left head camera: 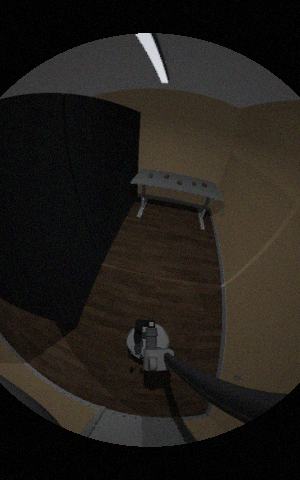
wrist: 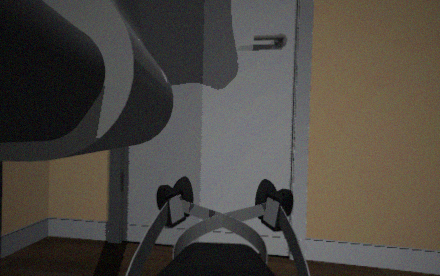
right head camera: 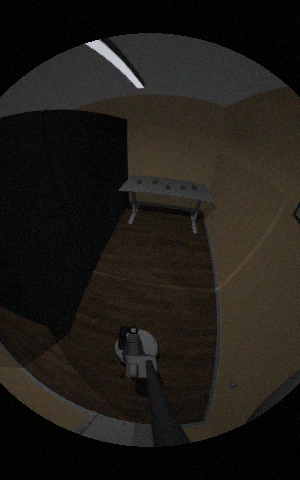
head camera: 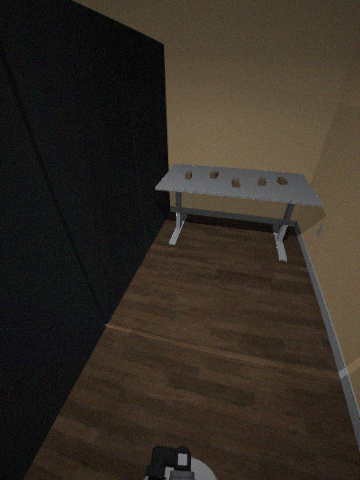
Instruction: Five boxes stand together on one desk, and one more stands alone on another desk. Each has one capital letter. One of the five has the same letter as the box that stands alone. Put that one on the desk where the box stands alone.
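Places are measured from the robot's base along level axes (x left, y back, z up), in centimetres.
Pixels of known places: gripper, fingertip midpoint: (left head camera: 134, 359) (wrist: 224, 193) (right head camera: 119, 364).
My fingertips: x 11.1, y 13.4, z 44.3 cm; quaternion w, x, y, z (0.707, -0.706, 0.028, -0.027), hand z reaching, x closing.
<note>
Behind a point stands the place of what it marks.
Five small brown boxes stand apart on a grey desk (head camera: 215, 189) @[x -25.3, y -197.7, z 69.2 cm] (left head camera: 170, 185) @[x -30.4, y -195.4, z 69.2 cm] (right head camera: 157, 192) @[x -28.5, y -189.6, z 68.2 cm] at the far end of the room. In the head camera view they are the leftmost box (head camera: 188, 175) @[x 0.8, y -223.3, z 73.2 cm], the second box (head camera: 214, 175) @[x -26.5, y -225.7, z 72.7 cm], the middle box (head camera: 236, 183) @[x -45.7, y -203.8, z 73.2 cm], the fourth box (head camera: 261, 181) @[x -71.6, y -209.8, z 73.4 cm] and the rightmost box (head camera: 282, 180) @[x -93.6, y -212.9, z 73.8 cm]. Their letters are too small to read. The box that stands alone and its desk do not show in these views. My gripper (wrist: 224, 193) @[x 11.1, y 13.4, z 44.3 cm] is open and empty in the wrist view, its two fingertips well apart, far from the boxes.
A tall black partition (head camera: 90, 175) (left head camera: 65, 200) @[x 66.6, y -82.5, z 108.2 cm] (right head camera: 60, 210) @[x 64.5, y -93.0, z 101.2 cm] runs along the left, up to near the desk. A tan wall with a pale baseboard (head camera: 325, 310) @[x -114.8, y -110.5, z 4.4 cm] runs along the right. Wooden floor lies between. A door (wrist: 245, 135) @[x 25.5, y 102.2, z 49.2 cm] with a handle shows in the wrist view.
</note>
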